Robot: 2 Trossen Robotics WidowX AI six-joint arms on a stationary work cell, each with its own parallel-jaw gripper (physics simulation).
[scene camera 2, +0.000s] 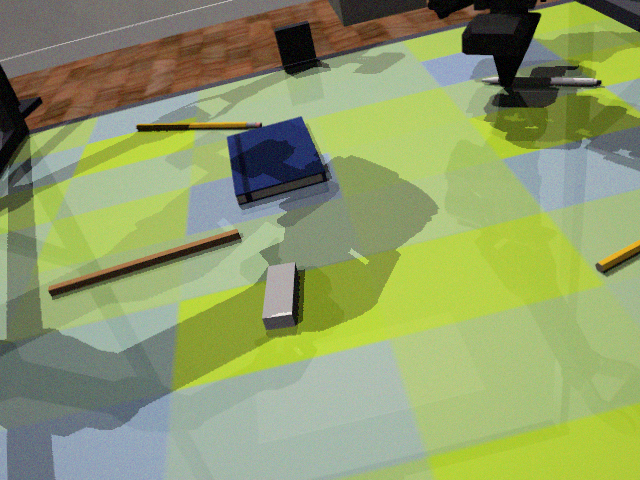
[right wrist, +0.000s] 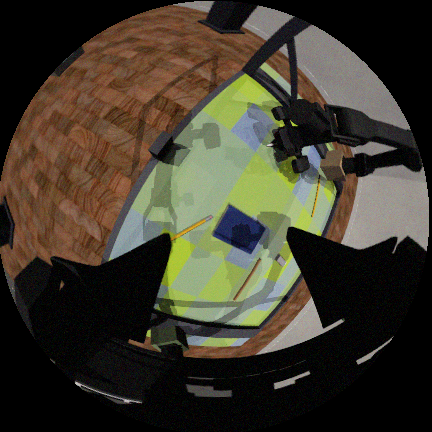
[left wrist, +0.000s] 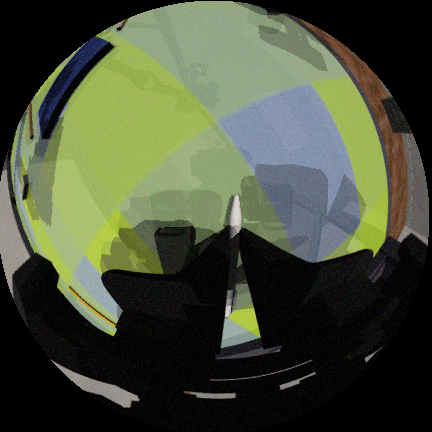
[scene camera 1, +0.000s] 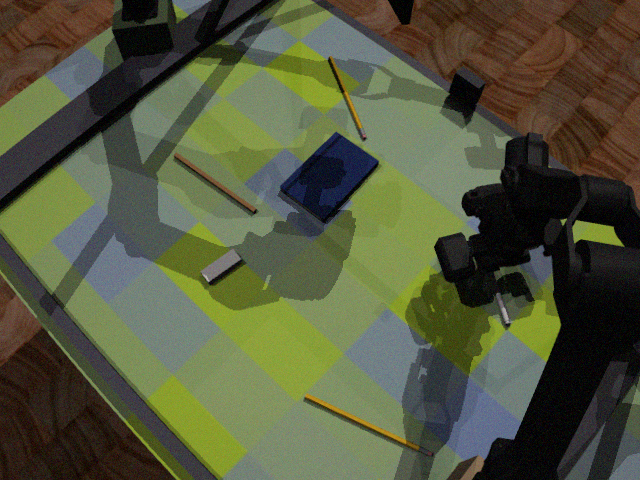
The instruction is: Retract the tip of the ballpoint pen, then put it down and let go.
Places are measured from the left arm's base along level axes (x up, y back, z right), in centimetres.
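Pixels of known places: left gripper, between the fingertips: (scene camera 2: pixel 507 84) (right wrist: pixel 271 144) (left wrist: pixel 233 233) (scene camera 1: pixel 487 265); right gripper, between the fingertips: (right wrist: pixel 230 236) (scene camera 1: pixel 405 9); left arm's base, origin of its link: (right wrist: pixel 344 164); right arm's base, origin of its link: (right wrist: pixel 170 347) (scene camera 1: pixel 140 6).
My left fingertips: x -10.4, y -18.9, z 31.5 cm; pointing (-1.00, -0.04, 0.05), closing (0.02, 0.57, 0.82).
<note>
For each thing: its middle in the pictures, then the offset to it from my left fingertips. "*": a spot on its surface instead.
- ballpoint pen, a spot on its surface: (left wrist: pixel 235 210) * dy -1.5, dx +0.7, dz +1.1 cm
- dark blue notebook, middle of its body: (scene camera 2: pixel 272 157) (scene camera 1: pixel 329 175) (right wrist: pixel 240 231) dy -28.2, dx +0.6, dz -4.0 cm
- brown stick, middle of its body: (scene camera 2: pixel 144 262) (scene camera 1: pixel 213 182) (right wrist: pixel 246 280) dy -41.7, dx +0.3, dz -17.0 cm
- white eraser, middle of its body: (scene camera 2: pixel 281 294) (scene camera 1: pixel 221 266) (left wrist: pixel 23 187) (right wrist: pixel 280 260) dy -30.2, dx +0.6, dz -26.7 cm
The ballpoint pen (scene camera 1: pixel 503 310) (scene camera 2: pixel 576 81) (left wrist: pixel 235 210) is silver-white with a dark middle. It lies level, at or barely above the mat; I cannot tell which. My left gripper (scene camera 2: pixel 508 88) (left wrist: pixel 233 233) is shut on the pen across its body. The pen's pointed end shows past the fingertips in the left wrist view, and its other end sticks out on the opposite side. Whether the fine writing point is out is too small to tell. The fingers hide the pen's middle. My right gripper (right wrist: pixel 230 236) is open and empty, high above the table and far from the pen.
A dark blue notebook (scene camera 1: pixel 330 175) (scene camera 2: pixel 279 155) (right wrist: pixel 240 229) lies mid-table. Around it lie a yellow pencil (scene camera 1: pixel 347 98) (scene camera 2: pixel 206 125), a brown stick (scene camera 1: pixel 214 182) (scene camera 2: pixel 144 262) and a white eraser (scene camera 1: pixel 221 266) (scene camera 2: pixel 280 295). Another yellow pencil (scene camera 1: pixel 367 424) lies at the bottom in scene camera 1.
</note>
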